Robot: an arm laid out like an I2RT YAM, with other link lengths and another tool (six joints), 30 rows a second.
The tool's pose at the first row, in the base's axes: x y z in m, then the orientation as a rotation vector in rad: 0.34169 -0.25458 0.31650 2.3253 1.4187 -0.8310
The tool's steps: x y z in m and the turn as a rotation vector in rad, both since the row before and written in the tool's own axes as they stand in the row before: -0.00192 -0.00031 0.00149 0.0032 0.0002 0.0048; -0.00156 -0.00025 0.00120 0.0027 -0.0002 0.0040; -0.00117 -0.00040 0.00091 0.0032 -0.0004 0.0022; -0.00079 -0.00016 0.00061 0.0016 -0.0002 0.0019; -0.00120 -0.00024 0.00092 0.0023 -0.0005 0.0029; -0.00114 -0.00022 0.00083 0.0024 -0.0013 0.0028; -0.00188 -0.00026 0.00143 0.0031 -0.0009 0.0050; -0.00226 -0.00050 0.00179 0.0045 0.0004 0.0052; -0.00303 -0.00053 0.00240 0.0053 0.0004 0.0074; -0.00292 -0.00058 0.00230 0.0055 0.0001 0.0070; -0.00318 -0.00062 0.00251 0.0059 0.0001 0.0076; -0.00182 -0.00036 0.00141 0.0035 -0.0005 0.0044
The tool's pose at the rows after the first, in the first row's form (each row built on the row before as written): 0.34027 -0.25658 0.31651 2.3303 1.4123 -0.8323; 0.33911 -0.25819 0.31653 2.3342 1.4068 -0.8338; 0.33805 -0.25930 0.31654 2.3374 1.4035 -0.8365; 0.33743 -0.26010 0.31655 2.3394 1.4008 -0.8376; 0.33648 -0.26130 0.31657 2.3422 1.3966 -0.8394; 0.33560 -0.26242 0.31662 2.3444 1.3922 -0.8421; 0.33421 -0.26435 0.31666 2.3485 1.3851 -0.8444; 0.33234 -0.26660 0.31666 2.3547 1.3781 -0.8465; 0.32993 -0.26967 0.31666 2.3626 1.3681 -0.8487; 0.32753 -0.27257 0.31667 2.3702 1.3585 -0.8515; 0.32489 -0.27571 0.31668 2.3783 1.3480 -0.8545; 0.32337 -0.27748 0.31671 2.3826 1.3417 -0.8569
